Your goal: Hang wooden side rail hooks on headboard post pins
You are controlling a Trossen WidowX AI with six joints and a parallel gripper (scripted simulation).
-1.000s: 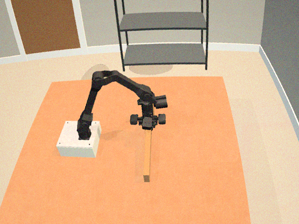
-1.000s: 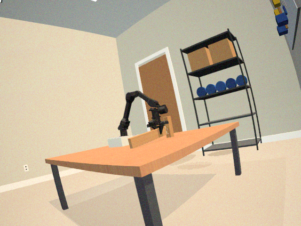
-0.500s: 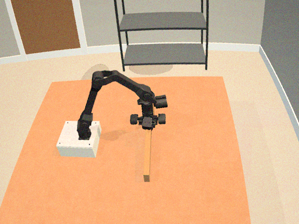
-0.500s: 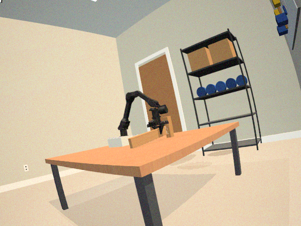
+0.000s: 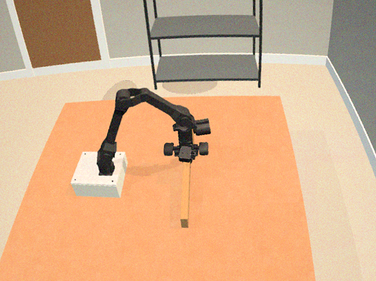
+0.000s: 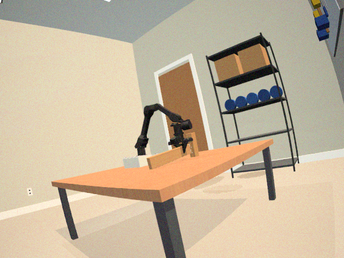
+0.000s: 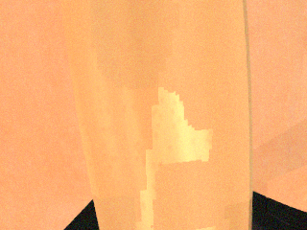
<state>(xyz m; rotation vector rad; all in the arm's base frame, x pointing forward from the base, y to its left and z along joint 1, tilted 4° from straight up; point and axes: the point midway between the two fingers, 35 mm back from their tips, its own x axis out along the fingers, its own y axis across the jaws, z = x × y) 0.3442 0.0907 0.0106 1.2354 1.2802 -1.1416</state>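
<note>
My gripper tip is 14 cm to the right of the wooden headboard post and 4 cm below it.
</note>
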